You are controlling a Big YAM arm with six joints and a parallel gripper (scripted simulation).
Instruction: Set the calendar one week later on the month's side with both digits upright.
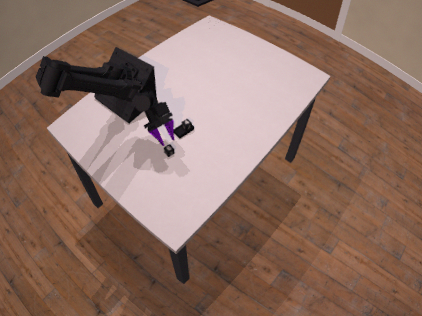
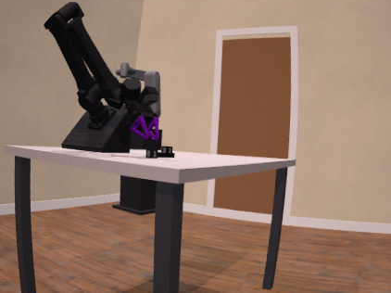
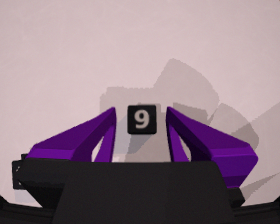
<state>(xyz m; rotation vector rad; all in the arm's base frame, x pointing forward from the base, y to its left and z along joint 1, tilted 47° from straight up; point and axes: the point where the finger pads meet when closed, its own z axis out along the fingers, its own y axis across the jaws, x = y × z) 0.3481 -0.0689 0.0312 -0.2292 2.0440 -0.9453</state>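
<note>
Now: hand 1 cm short of the black date cube and 5 cm above it. Also, from my hand: black tray 3 cm behind, 11 cm to the left, 6 cm below.
</note>
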